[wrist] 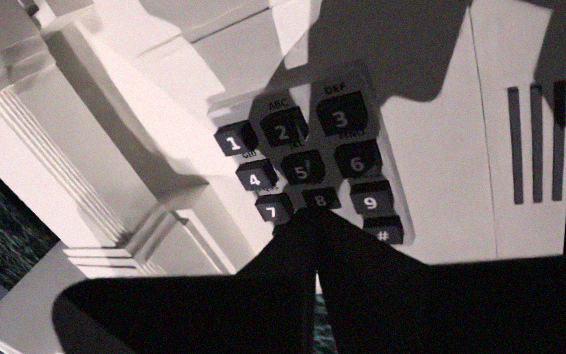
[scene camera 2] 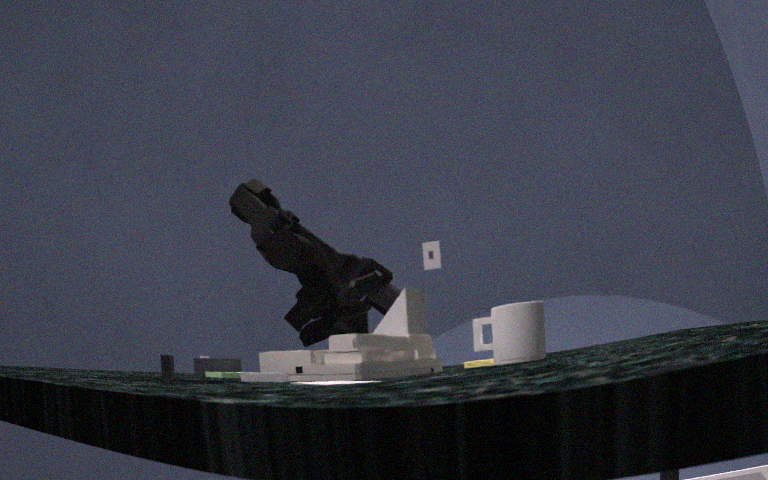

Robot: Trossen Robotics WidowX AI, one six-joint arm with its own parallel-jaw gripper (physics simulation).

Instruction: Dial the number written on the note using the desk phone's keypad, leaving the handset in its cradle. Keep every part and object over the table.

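Frame: origin at the arm's base, x back, y right, z up, level; metres.
Seen in the pictures: gripper, between the fingertips: [wrist: 311, 220]; arm's base, origin of its link: [scene camera 2: 400, 309].
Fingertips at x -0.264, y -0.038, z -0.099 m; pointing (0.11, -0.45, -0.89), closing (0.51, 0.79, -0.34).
Note:
Pixels of each thing's middle, then the offset from my fingertips to it.
- white desk phone, middle of its body: [wrist: 198, 58] [scene camera 2: 353, 364] dx -0.061, dy -0.003, dz -0.007 m
- long pale part, middle of its body: [wrist: 65, 144] [scene camera 2: 385, 348] dx -0.065, dy -0.055, dz +0.013 m
- 8 key, middle of its body: [wrist: 322, 196] dx -0.006, dy +0.007, dz -0.003 m
- 7 key, middle of its body: [wrist: 274, 207] dx -0.009, dy -0.010, dz +0.000 m
- 9 key, middle of its body: [wrist: 371, 198] dx -0.003, dy +0.023, dz +0.000 m
- white mug, middle of its body: [wrist: 79, 311] [scene camera 2: 509, 335] dx +0.022, dy -0.216, dz +0.015 m
- flat yellow item, middle of its body: [scene camera 2: 486, 362] dx +0.129, dy -0.157, dz -0.023 m
- flat green item, middle of its body: [scene camera 2: 231, 375] dx -0.018, dy +0.256, dz -0.023 m
- grey block, middle of its body: [scene camera 2: 216, 366] dx +0.042, dy +0.338, dz -0.008 m
- small dark block, middle of its body: [scene camera 2: 168, 367] dx -0.254, dy +0.193, dz -0.012 m
The white desk phone [scene camera 2: 396, 370] [wrist: 435, 150] stands on the table. In the wrist view, a long pale part [wrist: 100, 165] at the left looks like the handset resting on the phone. The dark keys 1 to 9 and # show. My gripper [wrist: 311, 220] is shut and empty, its tips over the lower edge of the 8 key [wrist: 321, 199], which looks lower than the 7 key [wrist: 271, 211] and 9 key [wrist: 370, 201]. Contact is hard to tell. The fingers hide the 0 key and most of the star key. In the scene view the phone hides the fingertips. No written number is readable.
In the scene view, a white mug [scene camera 2: 518, 332] stands right of the phone beside a flat yellow item [scene camera 2: 478, 363]. A flat green item [scene camera 2: 222, 374], a grey block [scene camera 2: 217, 367] and a small dark block [scene camera 2: 167, 366] are at the left. The arm [scene camera 2: 322, 266] rises behind the phone.

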